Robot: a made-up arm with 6 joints.
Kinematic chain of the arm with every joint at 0, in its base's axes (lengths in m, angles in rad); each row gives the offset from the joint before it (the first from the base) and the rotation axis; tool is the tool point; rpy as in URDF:
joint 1: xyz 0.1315 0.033 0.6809 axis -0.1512 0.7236 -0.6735
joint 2: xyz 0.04 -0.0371 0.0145 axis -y
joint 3: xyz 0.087 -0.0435 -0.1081 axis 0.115 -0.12 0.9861
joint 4: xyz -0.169 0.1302 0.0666 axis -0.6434 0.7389 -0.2
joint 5: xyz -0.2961 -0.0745 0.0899 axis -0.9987 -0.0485 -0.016
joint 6: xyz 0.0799 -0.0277 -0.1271 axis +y
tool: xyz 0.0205 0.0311 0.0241 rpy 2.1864 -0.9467 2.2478
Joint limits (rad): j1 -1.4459..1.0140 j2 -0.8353..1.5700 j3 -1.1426..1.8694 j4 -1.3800..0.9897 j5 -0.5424..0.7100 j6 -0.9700..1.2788
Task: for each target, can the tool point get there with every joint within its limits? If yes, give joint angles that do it. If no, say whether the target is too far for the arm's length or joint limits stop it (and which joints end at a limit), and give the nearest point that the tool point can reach.
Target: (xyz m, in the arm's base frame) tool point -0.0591 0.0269 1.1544
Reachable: no: joint limits stop it (at a limit: joint 1, joint 2, joint 5, joint 6) | nearest point -0.0151 -0.0082 1.0112 | short by 0.154 m
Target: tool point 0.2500 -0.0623 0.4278
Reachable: yes | joints -0.7924 0.4626 0.4289 -0.5234 -0.1481 0.6617
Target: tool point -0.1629 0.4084 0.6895
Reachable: no: joint limits stop it (at a limit: joint 1, joint 3, joint 5, joint 6) | nearest point -0.0805 0.3270 0.7095 | short by 0.118 m
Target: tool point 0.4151 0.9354 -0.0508
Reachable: no: too far | nearest point 0.2452 0.2971 0.4738 | short by 0.843 m
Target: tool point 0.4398 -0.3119 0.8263
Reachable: yes | joints -0.8964 1.1687 1.5999 0.3208 0.5962 -0.1171
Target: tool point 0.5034 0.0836 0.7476
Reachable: yes | joints -1.1290 0.9433 1.1198 -1.1773 0.5787 0.5240
